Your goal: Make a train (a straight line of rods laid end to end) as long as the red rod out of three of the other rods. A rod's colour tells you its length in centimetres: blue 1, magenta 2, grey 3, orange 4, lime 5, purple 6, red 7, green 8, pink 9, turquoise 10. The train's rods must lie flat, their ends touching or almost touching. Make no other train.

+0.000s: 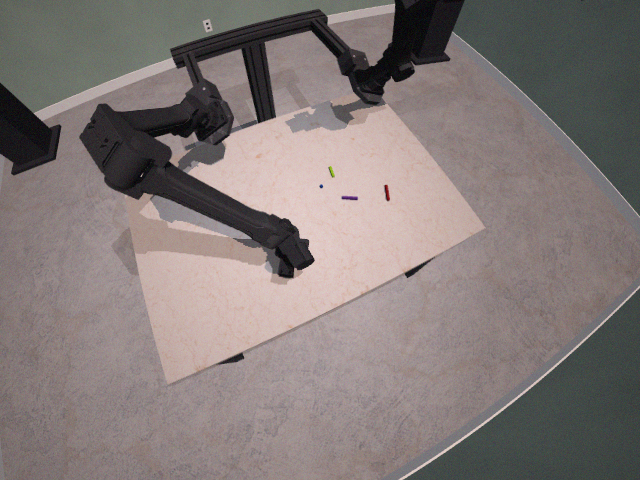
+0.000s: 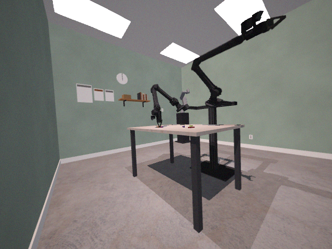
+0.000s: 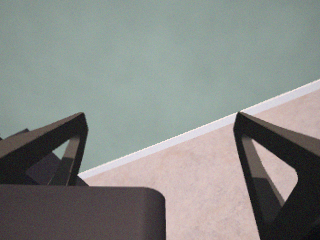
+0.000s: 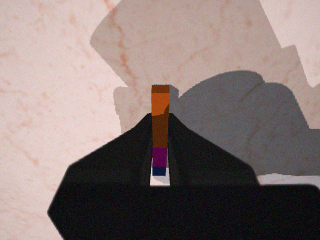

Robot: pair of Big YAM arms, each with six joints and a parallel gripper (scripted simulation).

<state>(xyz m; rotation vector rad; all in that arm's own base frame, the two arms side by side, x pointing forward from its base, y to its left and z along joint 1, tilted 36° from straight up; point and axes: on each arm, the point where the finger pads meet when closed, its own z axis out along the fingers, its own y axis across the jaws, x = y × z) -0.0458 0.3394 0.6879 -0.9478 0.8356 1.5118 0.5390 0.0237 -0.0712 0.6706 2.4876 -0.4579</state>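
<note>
The orange rod is 10 mm ahead of my right hand. Round my right hand: purple rod (160 mm behind, 280 mm to the left, 10 mm below); magenta rod (20 mm behind, 10 mm to the left, 10 mm below); lime rod (300 mm behind, 250 mm to the left, 10 mm below).
</note>
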